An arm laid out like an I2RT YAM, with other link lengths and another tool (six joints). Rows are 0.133 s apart.
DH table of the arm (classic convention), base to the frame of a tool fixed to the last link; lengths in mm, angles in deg. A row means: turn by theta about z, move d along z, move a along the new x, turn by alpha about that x. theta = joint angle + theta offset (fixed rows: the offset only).
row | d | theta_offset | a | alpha
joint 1 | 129.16 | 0.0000 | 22.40 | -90.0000
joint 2 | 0.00 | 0.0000 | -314.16 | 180.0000
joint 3 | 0.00 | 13.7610 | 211.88 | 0.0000
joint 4 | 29.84 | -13.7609 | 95.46 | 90.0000
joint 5 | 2.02 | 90.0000 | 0.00 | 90.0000
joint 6 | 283.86 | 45.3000 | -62.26 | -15.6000
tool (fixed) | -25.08 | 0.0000 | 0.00 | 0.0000
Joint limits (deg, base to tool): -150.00..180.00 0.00..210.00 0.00..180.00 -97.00..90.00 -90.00..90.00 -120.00..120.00
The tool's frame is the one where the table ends.
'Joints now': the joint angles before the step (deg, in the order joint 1, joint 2, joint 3, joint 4, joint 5, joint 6). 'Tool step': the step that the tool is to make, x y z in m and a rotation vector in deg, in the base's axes. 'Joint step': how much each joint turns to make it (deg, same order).
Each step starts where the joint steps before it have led.
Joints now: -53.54 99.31 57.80 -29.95 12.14 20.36
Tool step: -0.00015 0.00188 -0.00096 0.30 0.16 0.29
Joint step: 0.02 0.00 0.00 -0.29 -0.13 -0.25
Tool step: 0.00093 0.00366 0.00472 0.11 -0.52 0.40
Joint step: 0.01 -1.05 0.00 -0.79 -0.58 -0.22
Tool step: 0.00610 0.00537 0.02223 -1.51 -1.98 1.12
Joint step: 0.54 -3.80 0.06 -1.41 -0.84 -0.32
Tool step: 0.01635 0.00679 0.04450 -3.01 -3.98 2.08
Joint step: 1.39 -5.84 2.15 -3.15 -1.47 -0.11
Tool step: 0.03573 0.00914 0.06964 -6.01 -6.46 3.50
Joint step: 4.25 -6.58 3.93 -1.93 -0.49 1.16
